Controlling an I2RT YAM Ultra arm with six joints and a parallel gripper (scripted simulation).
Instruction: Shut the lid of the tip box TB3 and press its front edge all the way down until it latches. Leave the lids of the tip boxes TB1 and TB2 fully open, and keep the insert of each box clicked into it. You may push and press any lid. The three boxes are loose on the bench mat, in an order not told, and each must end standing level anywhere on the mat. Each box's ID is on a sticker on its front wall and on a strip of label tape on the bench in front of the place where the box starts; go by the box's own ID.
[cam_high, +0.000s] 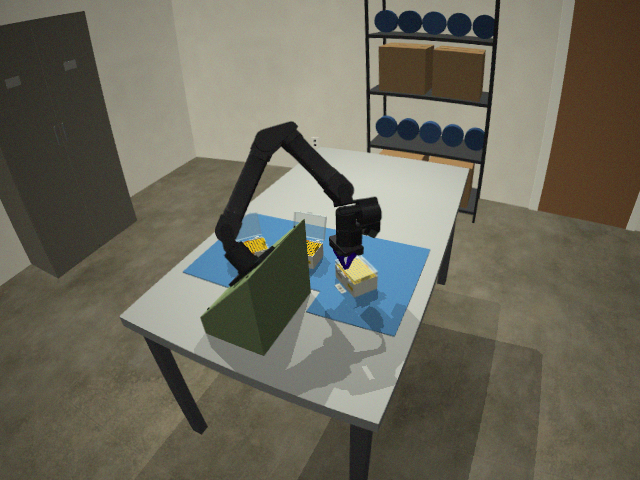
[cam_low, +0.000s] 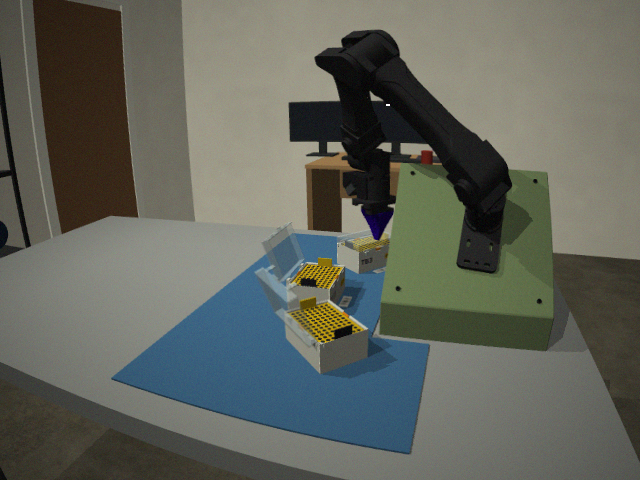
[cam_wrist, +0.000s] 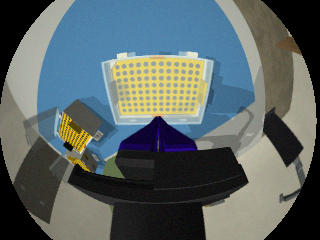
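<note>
Now: hand 3 cm short of the tip box, 2 cm to the left of it and 4 cm above it. From my hand the other things lie so: lid 13 cm ahead, 21 cm to the left, 2 cm above.
</note>
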